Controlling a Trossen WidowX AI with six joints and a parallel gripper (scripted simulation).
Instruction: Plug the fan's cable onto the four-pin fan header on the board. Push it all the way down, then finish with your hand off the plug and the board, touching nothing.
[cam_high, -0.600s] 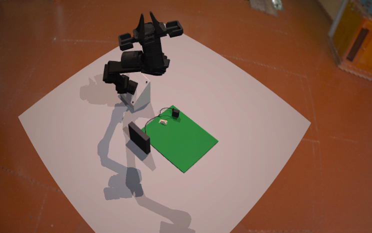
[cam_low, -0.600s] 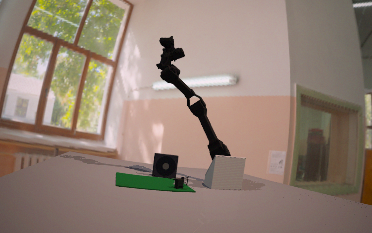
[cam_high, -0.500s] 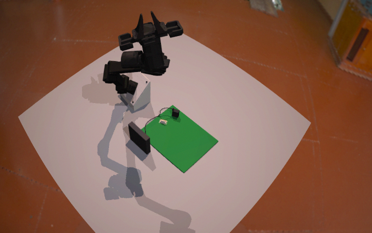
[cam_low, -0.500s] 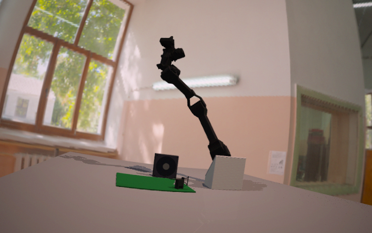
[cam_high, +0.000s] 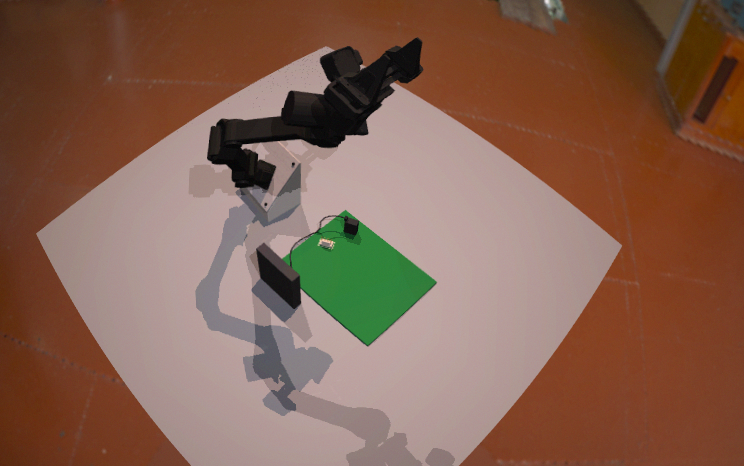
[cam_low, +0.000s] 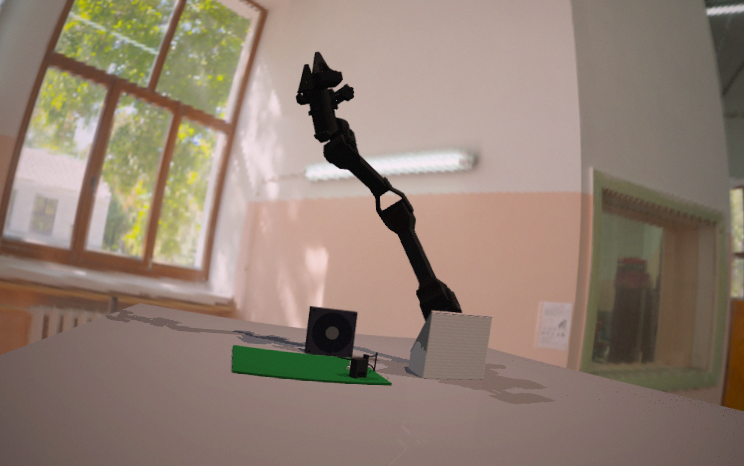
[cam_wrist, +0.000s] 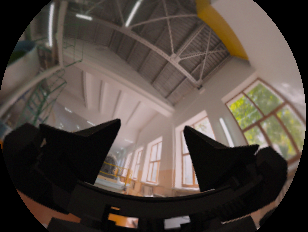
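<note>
My gripper tip is now 160 mm past the dark plug, 160 mm to the right of it and 700 mm above it. Also, from my gripper tip: green board: 80 mm behind, 70 mm to the left, 740 mm below; black fan: 190 mm behind, 80 mm to the right, 660 mm below.
</note>
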